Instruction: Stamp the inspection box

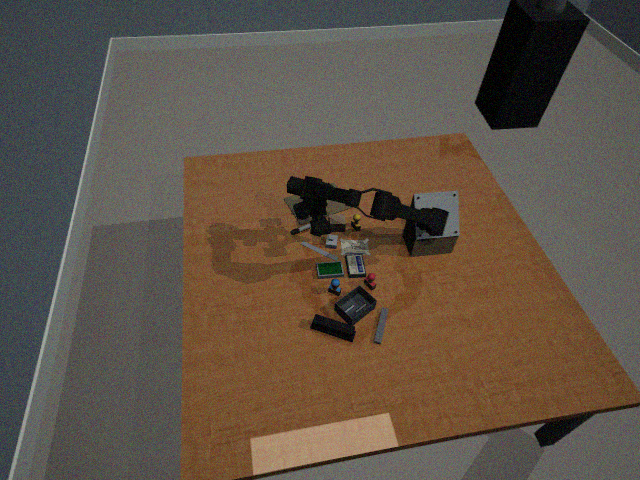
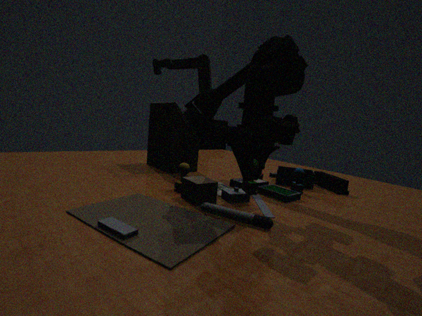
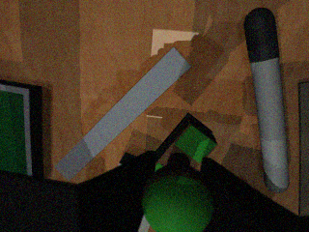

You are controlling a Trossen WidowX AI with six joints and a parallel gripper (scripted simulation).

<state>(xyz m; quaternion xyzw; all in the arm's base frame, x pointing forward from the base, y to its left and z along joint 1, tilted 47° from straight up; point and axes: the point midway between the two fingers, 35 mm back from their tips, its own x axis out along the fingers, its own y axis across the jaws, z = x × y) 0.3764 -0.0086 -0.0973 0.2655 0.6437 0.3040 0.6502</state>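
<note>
The green ink pad lies 3 cm behind my gripper tip, 15 cm to the left of it and 6 cm below it. The rest, counted from my gripper tip: card (14 cm behind, 5 cm to the left, 6 cm below); then green stamp (right at my gripper tip); then marker (4 cm ahead, 5 cm to the right, 5 cm below).
</note>
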